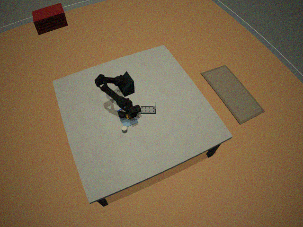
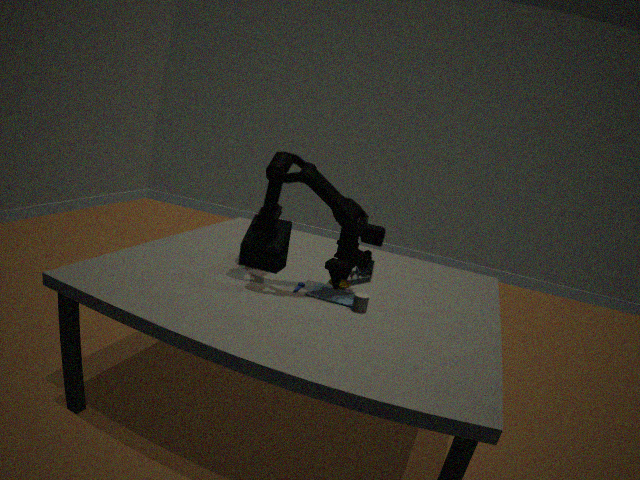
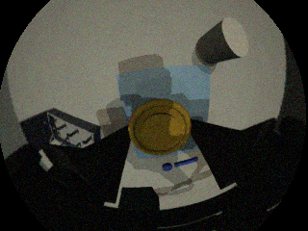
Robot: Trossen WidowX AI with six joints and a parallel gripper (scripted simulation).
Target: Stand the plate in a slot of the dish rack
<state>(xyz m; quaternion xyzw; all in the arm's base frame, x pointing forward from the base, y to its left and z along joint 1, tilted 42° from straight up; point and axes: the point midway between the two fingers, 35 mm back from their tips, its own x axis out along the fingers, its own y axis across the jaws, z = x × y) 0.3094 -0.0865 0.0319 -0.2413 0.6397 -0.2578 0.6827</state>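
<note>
My gripper tip is 30 mm above the light blue mat, 20 mm to the left of it and 10 mm past it. Also, from my gripper tip: white cup (90 mm to the right, 90 mm ahead); then blue spoon (120 mm behind, 30 mm to the right, 20 mm below); then yellow plate (10 mm above).
</note>
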